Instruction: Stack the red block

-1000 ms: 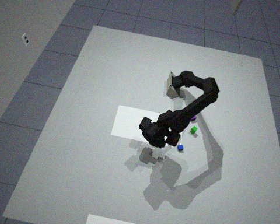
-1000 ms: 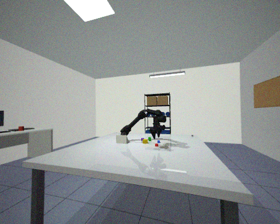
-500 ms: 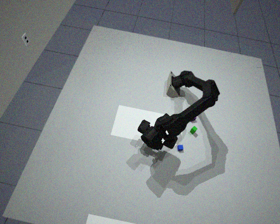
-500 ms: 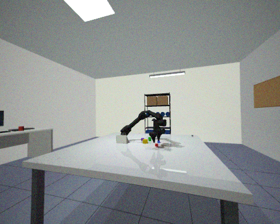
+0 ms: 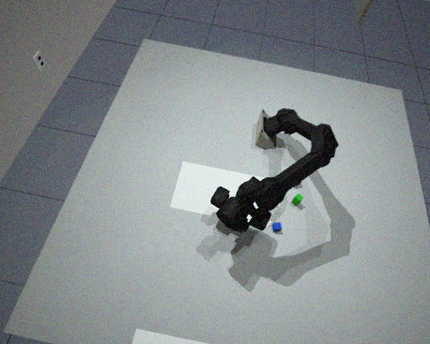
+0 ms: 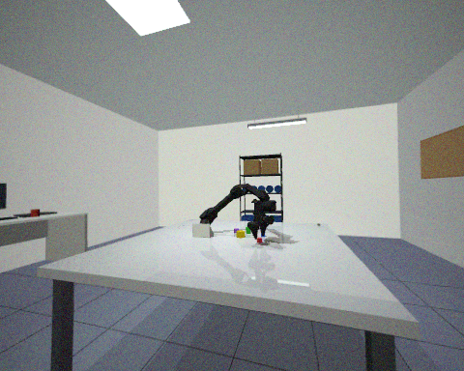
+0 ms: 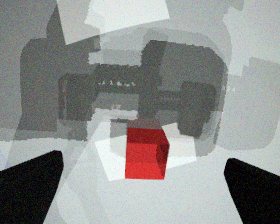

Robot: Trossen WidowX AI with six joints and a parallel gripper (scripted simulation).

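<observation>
The red block lies 20 mm below my gripper tip. The rest, counted from my gripper tip: purple block (210 mm to the left, 180 mm behind, 10 mm below); then blue block (140 mm to the left, 20 mm below, 10 mm ahead); then yellow block (130 mm behind, 100 mm to the left, 10 mm below).
</observation>
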